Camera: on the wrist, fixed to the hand. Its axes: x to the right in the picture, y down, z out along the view.
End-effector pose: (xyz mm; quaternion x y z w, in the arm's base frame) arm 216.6 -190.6 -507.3 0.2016 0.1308 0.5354 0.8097
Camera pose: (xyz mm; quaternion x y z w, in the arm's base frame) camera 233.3 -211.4 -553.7 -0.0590 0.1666 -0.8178 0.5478
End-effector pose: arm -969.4 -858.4 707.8 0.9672 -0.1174 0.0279 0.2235
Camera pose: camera -971.7 -805.5 715.3 -0.1425 -0.9476 0.2856 0.0137
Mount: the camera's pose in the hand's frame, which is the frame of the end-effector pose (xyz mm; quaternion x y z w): -12.8 -42.4 -30.0 0.0380 -0.0700 -0.9967 0.0156
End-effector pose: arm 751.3 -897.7 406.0 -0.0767 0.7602 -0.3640 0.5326
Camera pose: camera 719.2 -907.8 447.6 0.7642 0.1157 0.5601 0.2984
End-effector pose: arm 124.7 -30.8 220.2 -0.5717 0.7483 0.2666 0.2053
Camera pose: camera 168.9 -48.9 244.3 -0.7283 -0.5624 -0.1889 0.3430
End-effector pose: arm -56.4 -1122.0 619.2 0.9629 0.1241 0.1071 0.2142
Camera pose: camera -84.5 -1076.9 625.2 -0.0930 0.9508 -0.2840 0.0822
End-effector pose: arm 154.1 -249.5 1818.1 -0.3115 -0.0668 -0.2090 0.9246
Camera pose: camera 124.2 -293.7 1814.2 -0.0822 0.3842 0.9004 0.1867
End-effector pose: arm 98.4 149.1 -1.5 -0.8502 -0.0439 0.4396 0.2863
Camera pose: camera 121.3 166.8 43.5 0.0721 -0.8514 -0.2173 0.4719
